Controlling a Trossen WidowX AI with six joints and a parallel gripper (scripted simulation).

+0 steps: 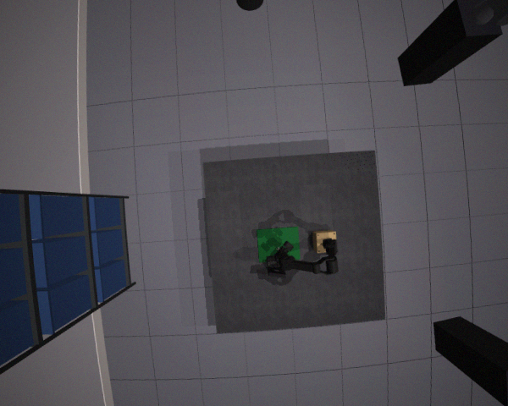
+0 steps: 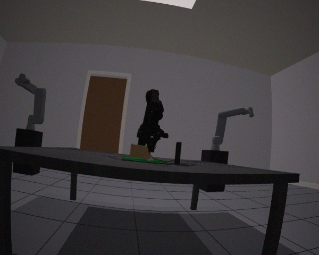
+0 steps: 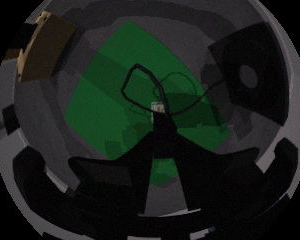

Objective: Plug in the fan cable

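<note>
My gripper tip is 60 mm above the white fan header. The rest, counted from my gripper tip: green circuit board 80 mm below, 30 mm to the right; then black fan 140 mm to the left, 40 mm ahead; then black fan plug 10 mm above.
</note>
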